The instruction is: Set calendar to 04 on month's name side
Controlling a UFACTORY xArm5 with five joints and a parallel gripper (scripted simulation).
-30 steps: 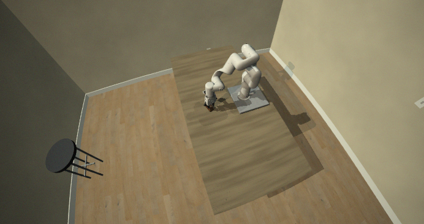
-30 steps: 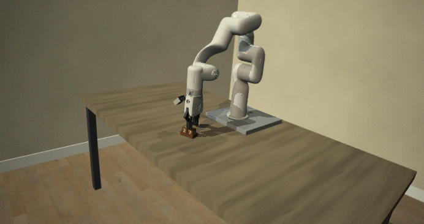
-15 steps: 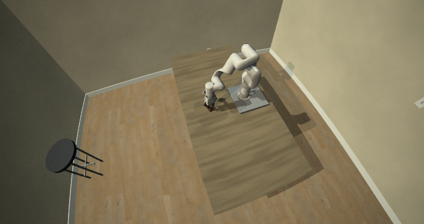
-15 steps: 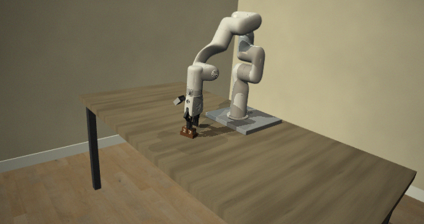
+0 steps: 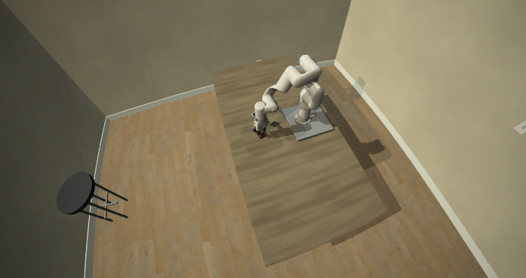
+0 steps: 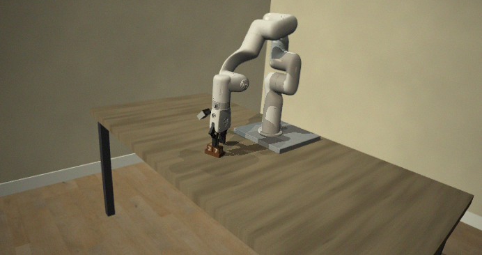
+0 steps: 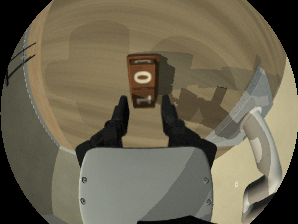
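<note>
My hand is 10 mm short of the brown tray, 20 mm to the left of it and 60 mm above it.
</note>
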